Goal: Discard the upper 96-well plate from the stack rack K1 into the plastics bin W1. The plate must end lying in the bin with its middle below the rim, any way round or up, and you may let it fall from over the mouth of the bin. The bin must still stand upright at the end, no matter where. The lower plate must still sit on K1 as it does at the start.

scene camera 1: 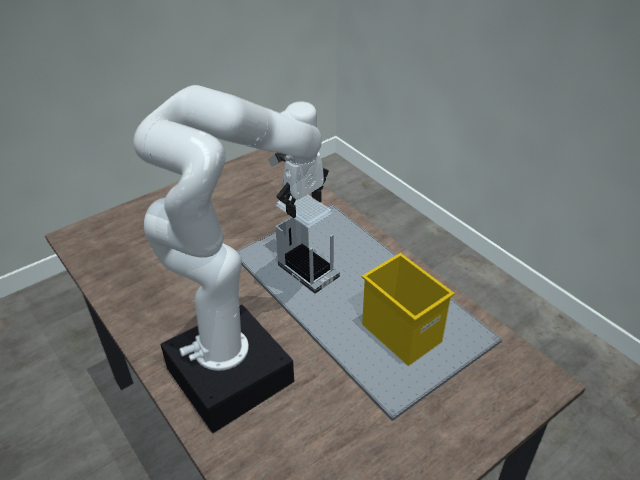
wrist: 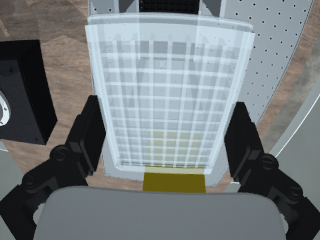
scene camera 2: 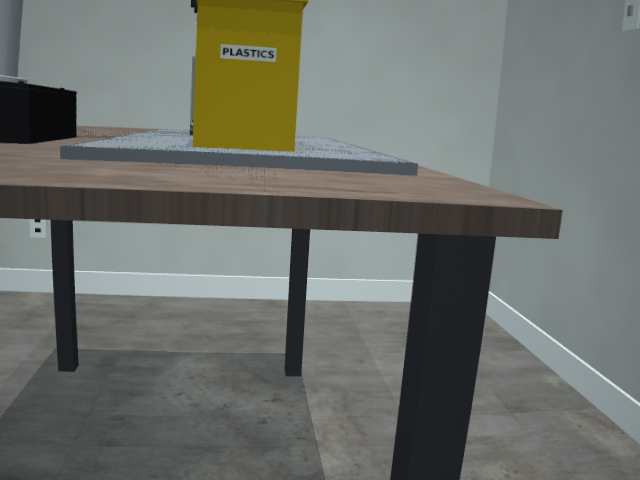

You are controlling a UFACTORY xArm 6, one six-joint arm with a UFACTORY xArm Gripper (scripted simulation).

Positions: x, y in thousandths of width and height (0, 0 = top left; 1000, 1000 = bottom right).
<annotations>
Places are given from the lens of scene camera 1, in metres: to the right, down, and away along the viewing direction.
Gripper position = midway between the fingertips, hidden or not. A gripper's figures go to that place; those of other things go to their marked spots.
gripper (scene camera 1: 476, 432): -0.04, -0.08, 1.62
yellow plastics bin W1 (scene camera 1: 620, 607): 0.20, 0.14, 1.63
white 96-well plate (scene camera 1: 484, 441): -0.03, -0.07, 1.60
black plate (scene camera 1: 465, 541): -0.06, 0.06, 1.76
</annotations>
